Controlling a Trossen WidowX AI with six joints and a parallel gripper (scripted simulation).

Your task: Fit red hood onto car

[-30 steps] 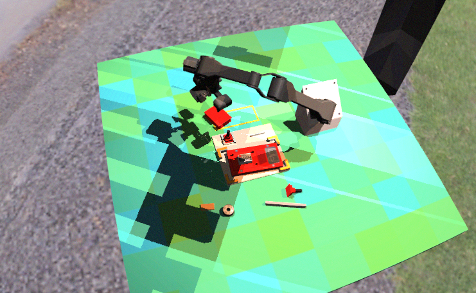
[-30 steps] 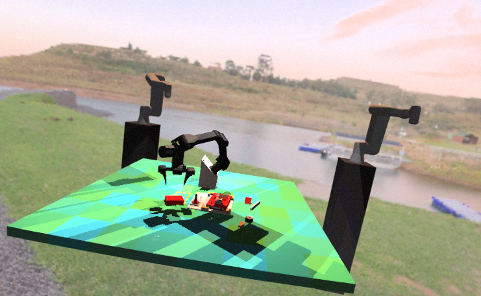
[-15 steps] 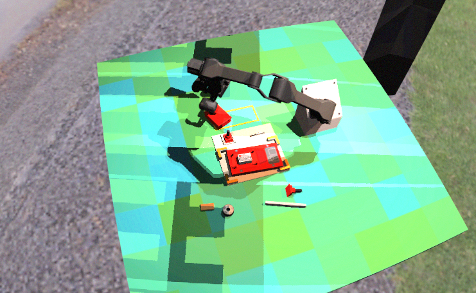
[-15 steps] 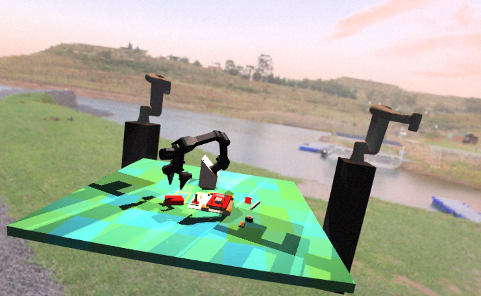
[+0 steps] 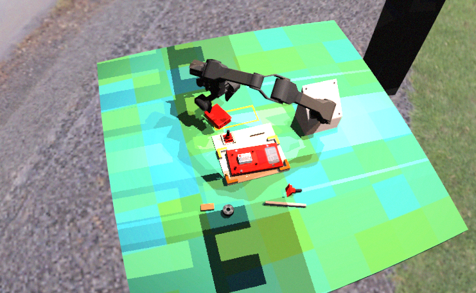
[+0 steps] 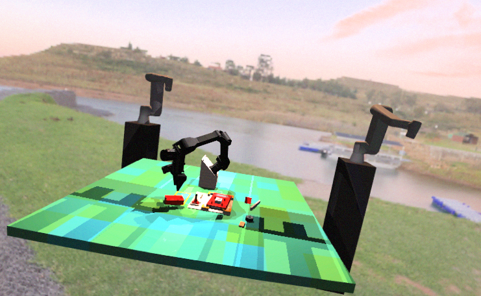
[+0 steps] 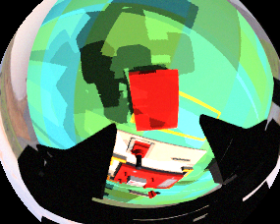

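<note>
My gripper tip is now 6 cm above the red hood. Round my gripper tip: grey rod (18 cm behind, 43 cm to the left, 7 cm below); orange block (10 cm ahead, 39 cm to the left, 8 cm below).
</note>
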